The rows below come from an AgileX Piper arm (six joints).
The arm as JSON. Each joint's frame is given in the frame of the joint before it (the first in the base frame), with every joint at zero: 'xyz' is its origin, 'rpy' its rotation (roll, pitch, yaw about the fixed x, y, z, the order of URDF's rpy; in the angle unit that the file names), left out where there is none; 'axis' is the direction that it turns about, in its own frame. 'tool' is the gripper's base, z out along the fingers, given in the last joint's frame.
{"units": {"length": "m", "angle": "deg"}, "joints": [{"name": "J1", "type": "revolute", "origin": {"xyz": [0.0, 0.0, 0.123]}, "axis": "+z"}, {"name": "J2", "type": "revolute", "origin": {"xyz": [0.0, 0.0, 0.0]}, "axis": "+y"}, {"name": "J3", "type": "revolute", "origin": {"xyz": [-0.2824, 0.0, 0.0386]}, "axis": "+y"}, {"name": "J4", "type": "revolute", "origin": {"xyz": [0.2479, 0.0, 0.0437]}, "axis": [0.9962, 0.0, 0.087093]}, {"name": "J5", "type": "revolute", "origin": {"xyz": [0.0, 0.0, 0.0]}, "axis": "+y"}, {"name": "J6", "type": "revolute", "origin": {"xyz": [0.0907, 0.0, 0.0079]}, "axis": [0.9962, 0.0, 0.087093]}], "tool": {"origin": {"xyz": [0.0, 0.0, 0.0], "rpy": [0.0, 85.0, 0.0]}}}
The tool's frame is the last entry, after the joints.
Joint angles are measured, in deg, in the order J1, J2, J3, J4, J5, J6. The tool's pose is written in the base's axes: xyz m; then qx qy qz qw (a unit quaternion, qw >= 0). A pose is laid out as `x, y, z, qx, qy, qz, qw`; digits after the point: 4 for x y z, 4 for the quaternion.
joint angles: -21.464, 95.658, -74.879, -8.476, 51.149, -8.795
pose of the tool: 0.3213, -0.1376, 0.2701, 0.0741, 0.9749, -0.1154, 0.1754
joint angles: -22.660, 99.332, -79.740, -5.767, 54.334, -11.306
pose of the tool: 0.3339, -0.1474, 0.2688, 0.0759, 0.9792, -0.0969, 0.1614
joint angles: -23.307, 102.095, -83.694, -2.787, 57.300, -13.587
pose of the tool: 0.3439, -0.1522, 0.2684, 0.0740, 0.9828, -0.0742, 0.1519
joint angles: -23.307, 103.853, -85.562, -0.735, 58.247, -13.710
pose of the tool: 0.3513, -0.1524, 0.2653, 0.0801, 0.9838, -0.0565, 0.1502
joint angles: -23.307, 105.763, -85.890, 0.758, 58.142, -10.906
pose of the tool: 0.3571, -0.1527, 0.2540, 0.1094, 0.9829, -0.0376, 0.1429
